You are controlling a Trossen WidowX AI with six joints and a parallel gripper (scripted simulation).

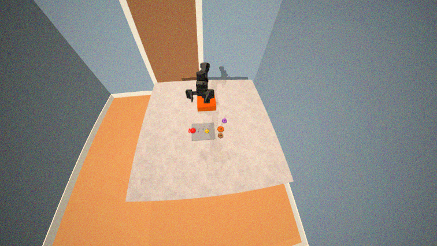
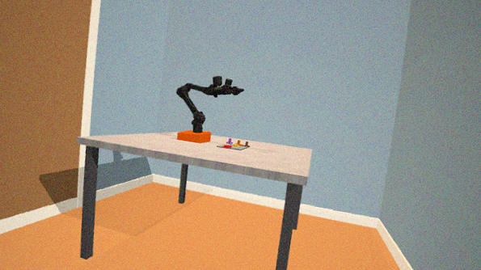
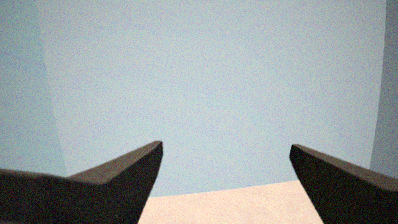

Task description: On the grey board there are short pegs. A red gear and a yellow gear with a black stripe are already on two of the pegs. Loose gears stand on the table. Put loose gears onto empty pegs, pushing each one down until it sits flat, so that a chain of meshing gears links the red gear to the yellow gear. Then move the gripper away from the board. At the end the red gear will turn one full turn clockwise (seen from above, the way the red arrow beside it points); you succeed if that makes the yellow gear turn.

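The brown gear is 2 cm ahead of my gripper tip, 17 cm to the left of it and 39 cm below it. From my gripper tip the other things lie so: yellow gear: 2 cm behind, 5 cm to the left, 39 cm below; then red gear: 2 cm behind, 8 cm to the right, 39 cm below; then red arrow: 2 cm behind, 11 cm to the right, 40 cm below.
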